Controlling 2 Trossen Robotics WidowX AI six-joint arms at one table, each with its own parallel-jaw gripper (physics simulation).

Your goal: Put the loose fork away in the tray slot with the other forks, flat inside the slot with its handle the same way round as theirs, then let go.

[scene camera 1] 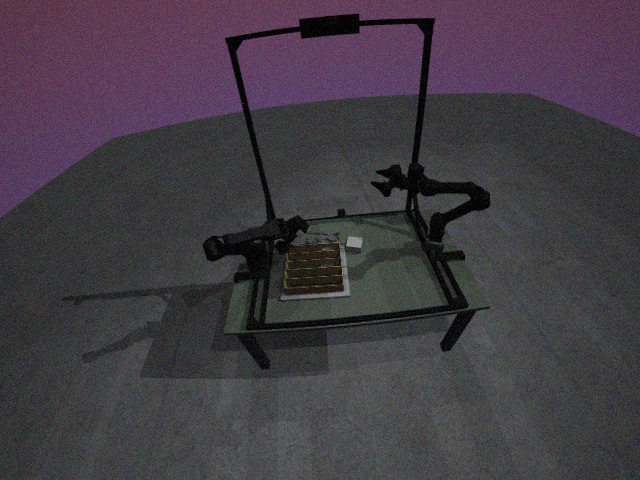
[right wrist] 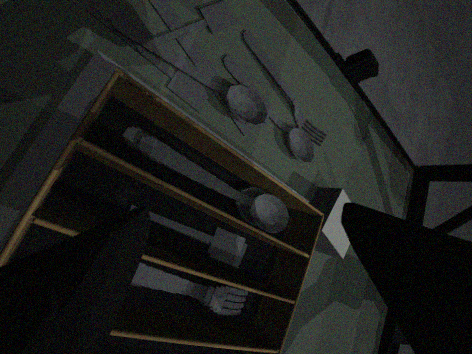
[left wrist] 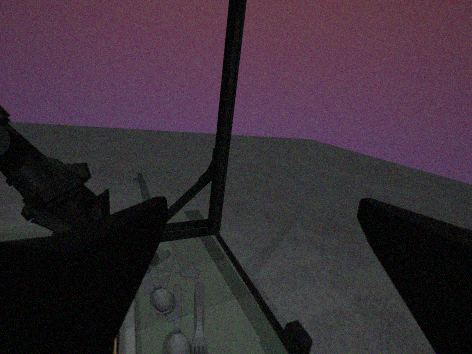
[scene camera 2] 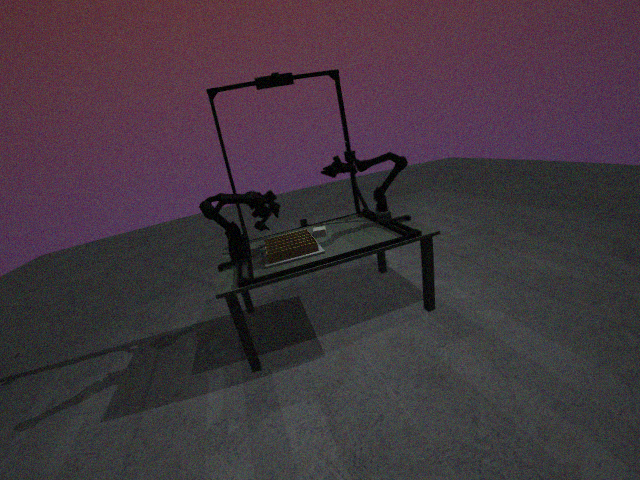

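Note:
The loose fork (right wrist: 286, 98) (left wrist: 199, 315) lies on the table beyond the tray's far side, tines toward the lower right in the right wrist view. The wooden tray (scene camera 1: 314, 290) (right wrist: 225, 157) has several slots. One slot holds a fork (right wrist: 230, 300) with its tines to the right and handle to the left; whether more lie under it is unclear. My right gripper (scene camera 1: 293, 237) (scene camera 2: 268, 221) (right wrist: 247, 214) is open and empty above the tray's far left part. My left gripper (scene camera 1: 374, 177) (scene camera 2: 324, 170) (left wrist: 261, 206) is open and empty, high above the table's far right.
Two loose spoons (right wrist: 246, 103) (right wrist: 301, 144) lie between the fork and tray, the second close to the fork's tines. Other thin utensils lie farther left. Tray slots hold a large spoon (right wrist: 270, 212) and a spatula-like tool (right wrist: 227, 246). A white block (scene camera 1: 354, 242) (right wrist: 339, 227) stands beside the tray.

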